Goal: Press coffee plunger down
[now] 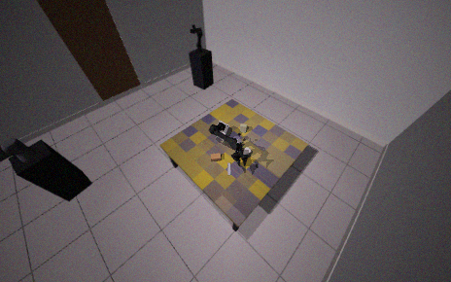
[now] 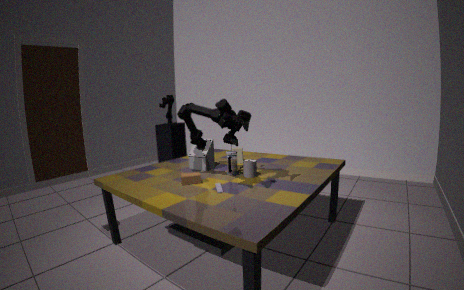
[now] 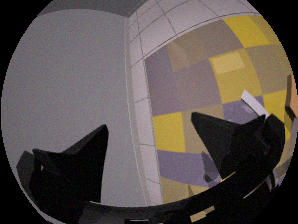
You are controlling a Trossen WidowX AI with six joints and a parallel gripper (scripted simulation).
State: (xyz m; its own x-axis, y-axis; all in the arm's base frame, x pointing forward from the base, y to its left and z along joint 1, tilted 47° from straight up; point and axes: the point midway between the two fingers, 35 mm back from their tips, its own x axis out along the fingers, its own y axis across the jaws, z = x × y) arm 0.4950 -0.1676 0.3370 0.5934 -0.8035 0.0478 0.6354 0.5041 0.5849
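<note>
Now: gripper tip 31 cm to the right of the coffee press, 24 cm past it and 15 cm above it.
</note>
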